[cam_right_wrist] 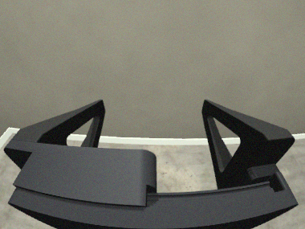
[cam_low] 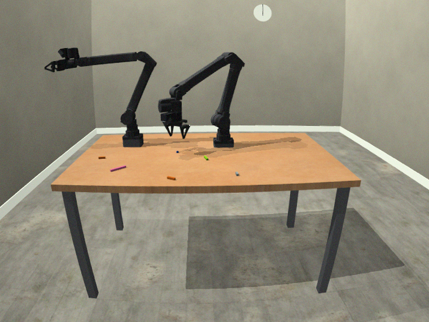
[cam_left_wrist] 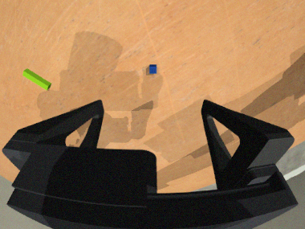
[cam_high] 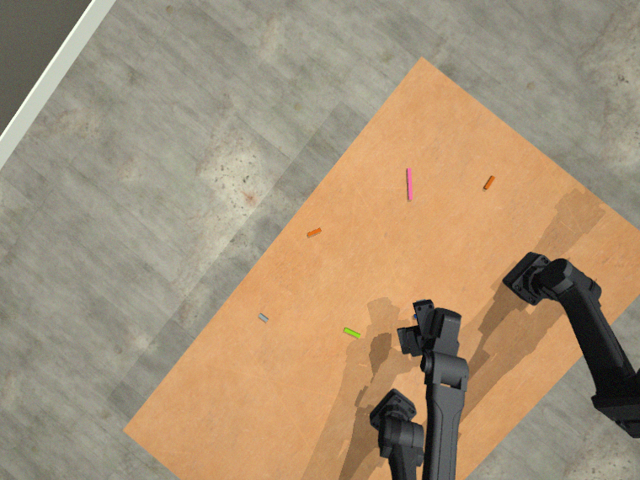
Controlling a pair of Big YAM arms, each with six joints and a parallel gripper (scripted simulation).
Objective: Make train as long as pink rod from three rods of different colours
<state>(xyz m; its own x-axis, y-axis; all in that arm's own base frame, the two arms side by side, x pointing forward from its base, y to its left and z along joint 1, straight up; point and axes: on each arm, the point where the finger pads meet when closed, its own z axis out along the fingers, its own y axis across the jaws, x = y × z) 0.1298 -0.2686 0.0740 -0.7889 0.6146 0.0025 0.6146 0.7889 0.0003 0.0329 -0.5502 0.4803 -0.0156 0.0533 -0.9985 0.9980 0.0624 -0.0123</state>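
Right now my left hand is 330 mm short of the grey rod, 310 mm to the right of it and 90 mm above it. Also, from my left hand: pink rod (280 mm ahead, 270 mm to the right, 90 mm below); lime rod (160 mm to the left, 100 mm ahead, 90 mm below); blue rod (90 mm below).
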